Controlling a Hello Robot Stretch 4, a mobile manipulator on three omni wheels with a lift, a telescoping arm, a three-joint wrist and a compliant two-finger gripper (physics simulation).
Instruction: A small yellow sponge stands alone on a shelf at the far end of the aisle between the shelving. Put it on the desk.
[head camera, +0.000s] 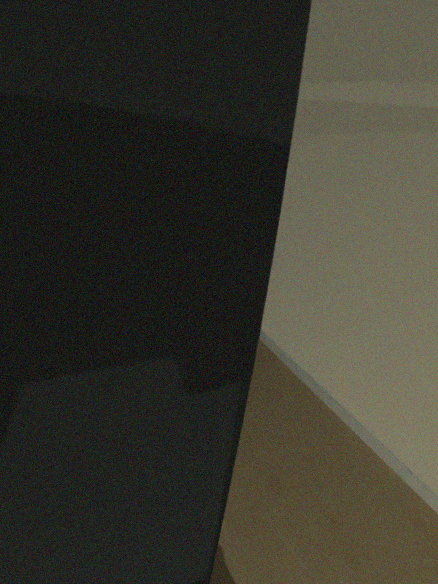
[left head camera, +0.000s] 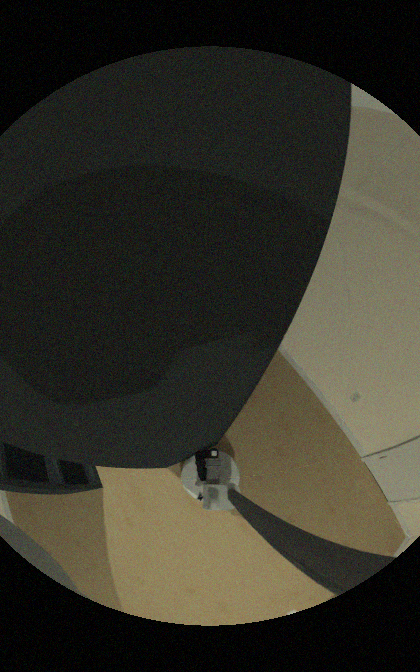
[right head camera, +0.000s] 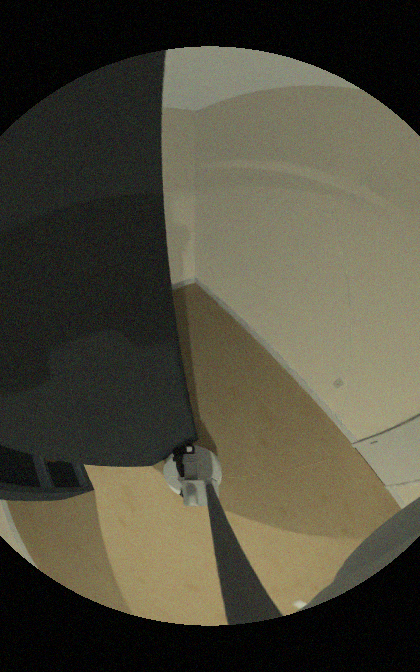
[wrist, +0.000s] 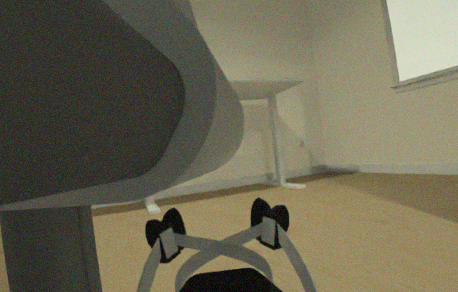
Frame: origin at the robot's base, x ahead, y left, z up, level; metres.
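Seen in the pictures: gripper, between the fingertips: (wrist: 217, 219).
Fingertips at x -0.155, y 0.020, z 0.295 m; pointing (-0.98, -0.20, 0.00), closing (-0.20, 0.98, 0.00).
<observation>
A point is followed by its place in that frame.
My gripper (wrist: 217, 219) @(z 0.295, x -0.155, y 0.020 m) is open in the wrist view, its two black fingertips apart with floor showing between them. The yellow sponge does not show in any view. Part of a white desk (wrist: 267, 89) @(z 0.896, x -2.563, y 0.131 m) shows in the wrist view beyond the gripper, with its top, a leg and feet in view. The grey body of my wrist and arm hides the desk's left part. The gripper's fingers cannot be made out in the head views.
A tall dark shelving unit (head camera: 135, 250) @(z 1.461, x 0.216, y 0.029 m) (left head camera: 150, 280) (right head camera: 90, 280) stands very close in front of the head, filling the left of these views. Its open compartments show at lower left in both side head views. A pale wall (head camera: 360, 225) @(z 1.111, x 1.336, y -0.728 m) (left head camera: 360, 300) (right head camera: 280, 240) runs along the right.
</observation>
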